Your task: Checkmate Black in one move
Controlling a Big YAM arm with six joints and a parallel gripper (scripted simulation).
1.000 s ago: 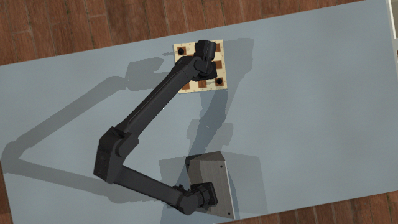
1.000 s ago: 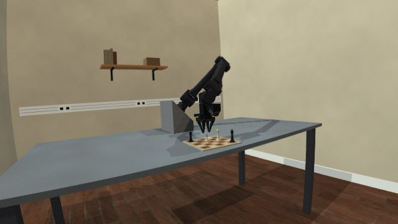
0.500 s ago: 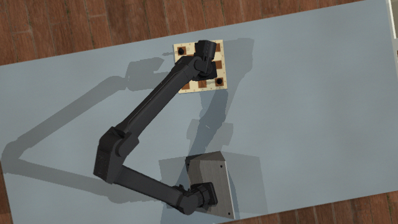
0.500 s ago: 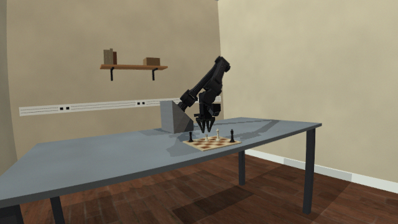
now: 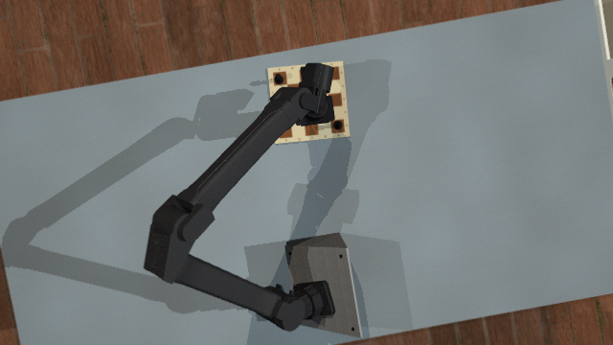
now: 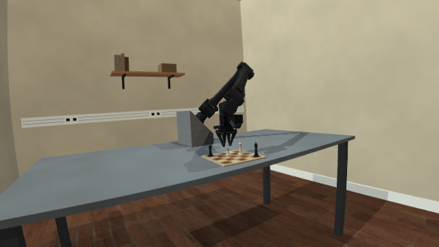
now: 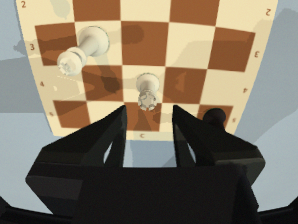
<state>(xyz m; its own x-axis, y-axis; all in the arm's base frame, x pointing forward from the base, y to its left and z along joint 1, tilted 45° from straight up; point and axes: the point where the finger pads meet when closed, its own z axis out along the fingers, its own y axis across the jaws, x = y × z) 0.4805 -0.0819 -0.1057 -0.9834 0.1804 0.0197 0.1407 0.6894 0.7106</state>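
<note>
Now: the short white piece 3 cm below my hand. Round my hand: black chess piece 13 cm ahead, 6 cm to the left, 2 cm below; then small chessboard 4 cm ahead, 5 cm below; then tall white piece 5 cm ahead, 4 cm to the left, 2 cm below.
</note>
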